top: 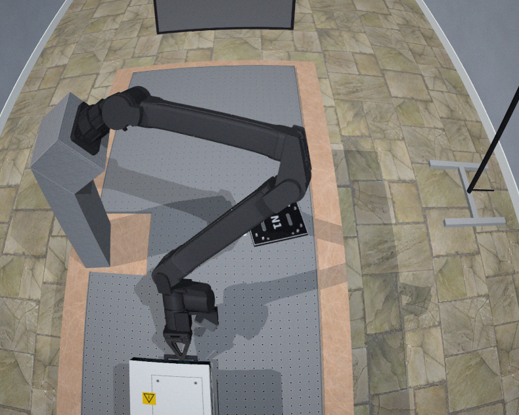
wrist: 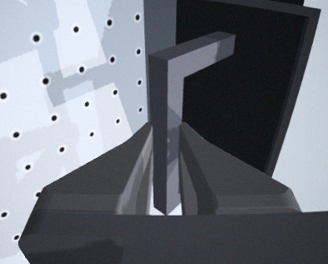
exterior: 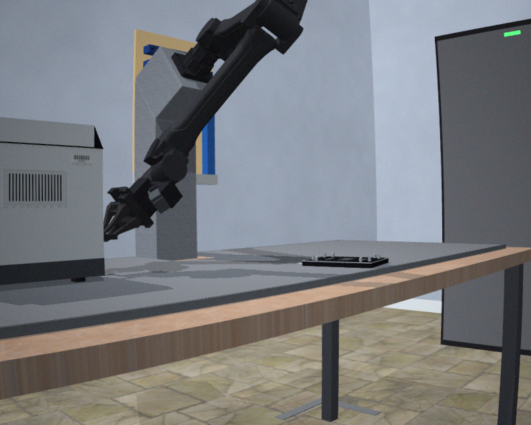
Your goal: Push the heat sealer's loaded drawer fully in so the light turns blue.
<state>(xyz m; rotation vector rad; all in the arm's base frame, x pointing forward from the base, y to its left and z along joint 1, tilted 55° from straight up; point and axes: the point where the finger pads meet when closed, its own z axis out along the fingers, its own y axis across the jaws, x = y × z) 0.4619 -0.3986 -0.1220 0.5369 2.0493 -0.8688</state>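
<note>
My gripper is now 1 cm past the sealer drawer, 11 cm to the left of it and 1 cm above it. Also, from my hand: white tag: 19 cm ahead, 42 cm to the left, 8 cm below.
</note>
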